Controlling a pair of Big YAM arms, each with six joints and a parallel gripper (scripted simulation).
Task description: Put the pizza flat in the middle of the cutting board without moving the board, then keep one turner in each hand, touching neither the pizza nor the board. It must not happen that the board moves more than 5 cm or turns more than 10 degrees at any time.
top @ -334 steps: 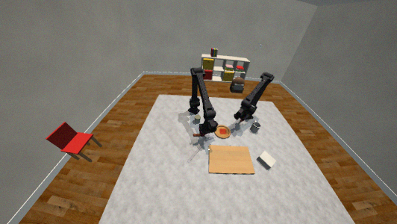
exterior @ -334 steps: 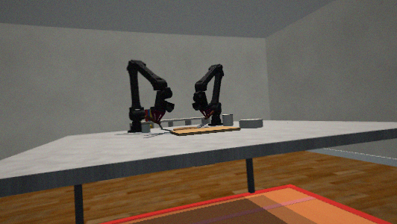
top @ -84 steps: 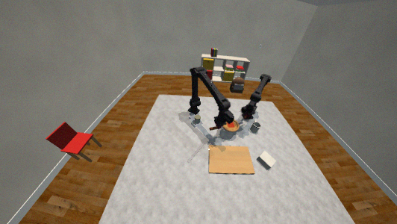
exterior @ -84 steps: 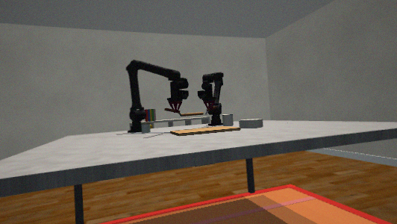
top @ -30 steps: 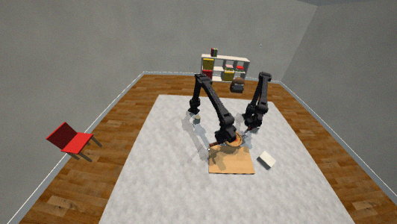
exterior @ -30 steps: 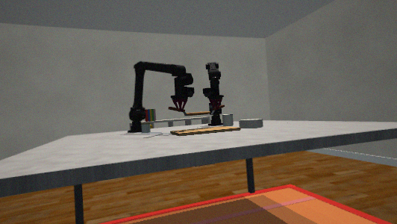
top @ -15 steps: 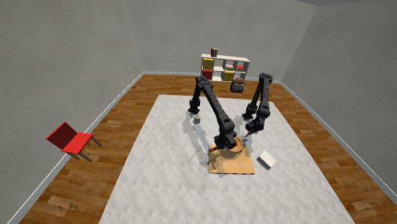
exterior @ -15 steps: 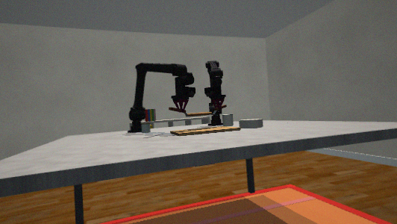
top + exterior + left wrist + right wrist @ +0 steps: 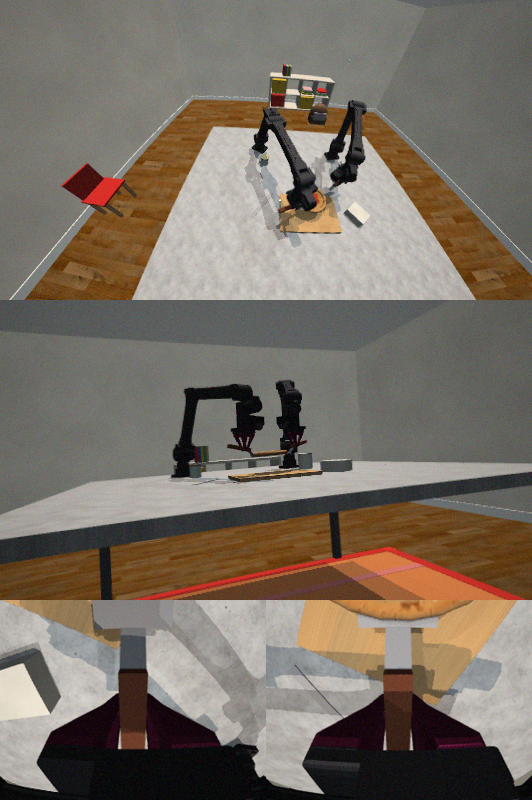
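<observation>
Right now my right hand is 120 mm to the right of the pizza, 70 mm past it and 30 mm above it. From my right hand the other things lie so: wooden cutting board (130 mm to the left, 120 mm below, 30 mm behind); cup (420 mm behind, 190 mm to the right, 90 mm below).
</observation>
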